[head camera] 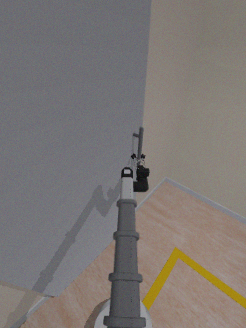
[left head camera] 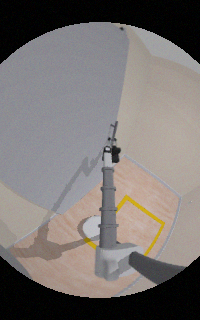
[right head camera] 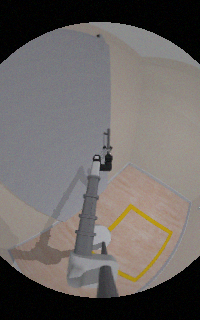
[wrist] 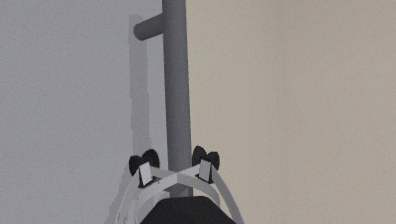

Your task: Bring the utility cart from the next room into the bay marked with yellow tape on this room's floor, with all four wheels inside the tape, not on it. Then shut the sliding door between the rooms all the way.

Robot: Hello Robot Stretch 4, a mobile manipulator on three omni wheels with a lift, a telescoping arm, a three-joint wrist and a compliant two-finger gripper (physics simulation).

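Pixels of known places: gripper, fingertip midpoint: (head camera: 137, 154) (left head camera: 111, 137) (right head camera: 107, 146) (wrist: 173, 159); robot's base at its link origin: (left head camera: 95, 227) (right head camera: 97, 236).
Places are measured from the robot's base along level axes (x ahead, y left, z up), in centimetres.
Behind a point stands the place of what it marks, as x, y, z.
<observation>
The grey sliding door (head camera: 70, 100) @(59.4, 21.7, 143.3) (left head camera: 60, 100) @(52.2, 27.8, 145.6) (right head camera: 60, 100) @(60.6, 20.6, 152.7) (wrist: 65, 100) @(82.3, 2.0, 107.8) fills the left of the views. Its upright dark grey bar handle (head camera: 141, 142) @(84.0, -8.6, 113.0) (left head camera: 114, 131) @(84.1, -8.1, 111.3) (right head camera: 108, 135) @(84.0, -8.4, 115.7) (wrist: 176, 75) @(83.9, -8.1, 109.9) stands off the panel near the right edge. My gripper (head camera: 138, 157) @(88.5, -7.2, 100.5) (wrist: 173, 159) @(88.5, -7.2, 100.5) is drawn in around the handle's lower part, one fingertip on each side, and looks shut on it; the exact contact is hard to see. The yellow tape bay (head camera: 209, 275) @(35.2, -82.8, -2.6) (left head camera: 145, 210) @(24.8, -94.6, -2.5) (right head camera: 151, 219) @(24.9, -95.3, -2.6) lies on the floor to the right. The utility cart does not show.
My round white base (left head camera: 92, 226) @(1.9, 5.8, 18.7) (right head camera: 103, 236) @(1.6, -9.7, 18.7) stands at the bay's left side, overlapping the tape in view. The telescoping arm (head camera: 126, 255) @(21.1, 0.0, 111.7) reaches out to the door. Beige walls (head camera: 200, 100) @(157.0, -77.0, 126.9) (wrist: 325, 100) @(156.1, -78.0, 107.8) meet in a corner right of the door, with a pale baseboard.
</observation>
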